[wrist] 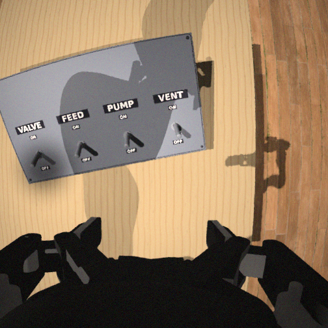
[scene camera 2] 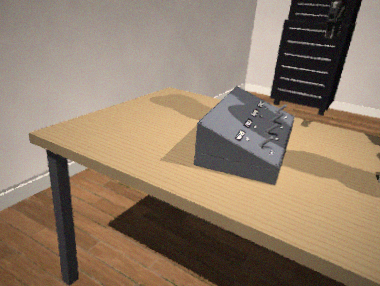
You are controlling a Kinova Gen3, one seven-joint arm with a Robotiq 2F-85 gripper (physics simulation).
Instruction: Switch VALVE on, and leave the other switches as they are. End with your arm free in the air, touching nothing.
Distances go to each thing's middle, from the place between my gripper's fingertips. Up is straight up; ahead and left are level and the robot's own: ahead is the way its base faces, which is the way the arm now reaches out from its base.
The grey sloped switch panel (scene camera 2: pixel 228 137) lies 320 mm below my hand, 160 mm to the left of it and 160 mm ahead of it.
